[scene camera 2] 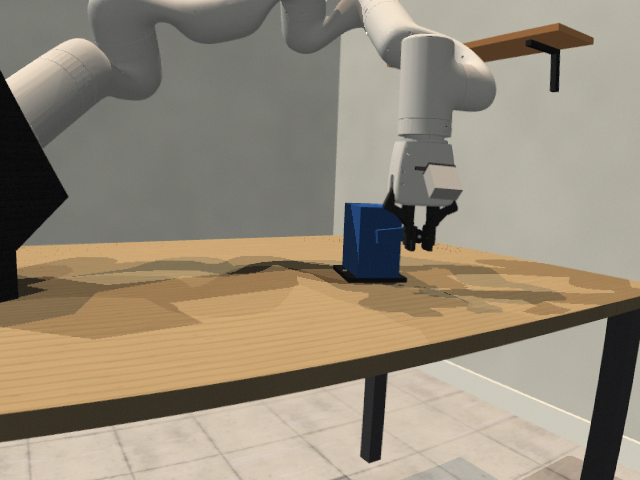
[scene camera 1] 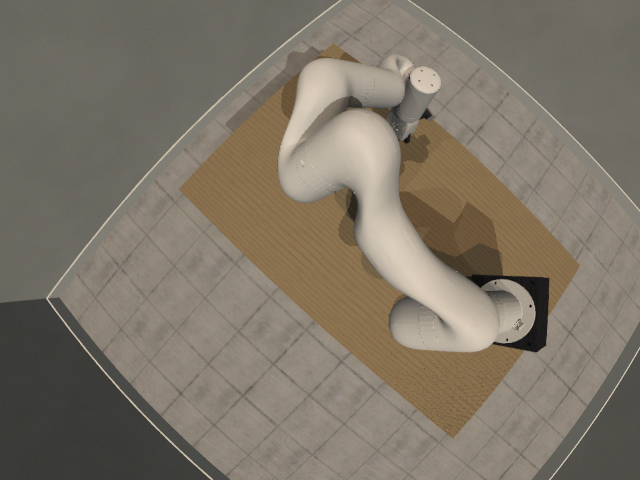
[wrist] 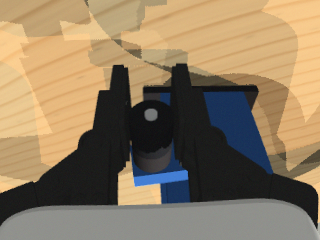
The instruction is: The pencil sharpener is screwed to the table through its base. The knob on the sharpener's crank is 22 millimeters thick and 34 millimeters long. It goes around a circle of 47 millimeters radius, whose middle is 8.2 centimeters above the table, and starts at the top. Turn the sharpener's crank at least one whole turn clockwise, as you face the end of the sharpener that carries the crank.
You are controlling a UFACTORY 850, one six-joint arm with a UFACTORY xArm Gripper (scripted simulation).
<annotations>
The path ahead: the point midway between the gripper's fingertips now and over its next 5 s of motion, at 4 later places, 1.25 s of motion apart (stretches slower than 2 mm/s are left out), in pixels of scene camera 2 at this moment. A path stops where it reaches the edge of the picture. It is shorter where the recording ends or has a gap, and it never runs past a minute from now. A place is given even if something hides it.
My gripper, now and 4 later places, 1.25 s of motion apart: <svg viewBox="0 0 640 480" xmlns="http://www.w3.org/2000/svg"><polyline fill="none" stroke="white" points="418,250 409,271 381,280 363,260 366,239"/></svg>
</annotations>
